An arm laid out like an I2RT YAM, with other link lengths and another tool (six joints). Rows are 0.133 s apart.
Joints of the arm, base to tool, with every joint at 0 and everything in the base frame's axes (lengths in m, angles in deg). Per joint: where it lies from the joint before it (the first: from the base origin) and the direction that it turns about. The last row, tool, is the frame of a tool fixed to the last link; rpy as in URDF.
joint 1: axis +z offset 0 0 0.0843
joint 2: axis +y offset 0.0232 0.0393 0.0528
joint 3: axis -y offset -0.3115 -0.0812 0
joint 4: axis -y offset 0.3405 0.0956 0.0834
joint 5: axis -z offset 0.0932 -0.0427 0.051
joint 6: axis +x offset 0.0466 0 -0.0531
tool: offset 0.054 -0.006 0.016 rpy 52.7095 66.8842 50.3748
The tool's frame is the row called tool.
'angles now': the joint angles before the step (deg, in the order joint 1, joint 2, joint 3, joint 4, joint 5, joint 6). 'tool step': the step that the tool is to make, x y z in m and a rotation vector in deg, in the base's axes. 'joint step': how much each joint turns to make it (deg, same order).
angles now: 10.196 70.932 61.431 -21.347 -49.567 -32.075
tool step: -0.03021 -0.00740 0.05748 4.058 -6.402 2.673
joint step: -0.963 -5.699 1.846 0.693 -4.557 1.574
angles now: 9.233 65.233 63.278 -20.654 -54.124 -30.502
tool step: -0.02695 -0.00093 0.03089 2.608 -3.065 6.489
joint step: -0.531 -2.477 2.020 -2.016 -7.301 -1.131
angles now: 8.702 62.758 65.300 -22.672 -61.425 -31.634
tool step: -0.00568 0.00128 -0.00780 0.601 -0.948 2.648
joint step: 0.000 -0.706 -2.012 1.390 -2.642 -1.062
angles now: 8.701 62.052 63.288 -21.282 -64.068 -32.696
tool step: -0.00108 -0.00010 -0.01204 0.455 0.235 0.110
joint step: 0.000 -0.877 -2.814 2.642 -0.268 0.964
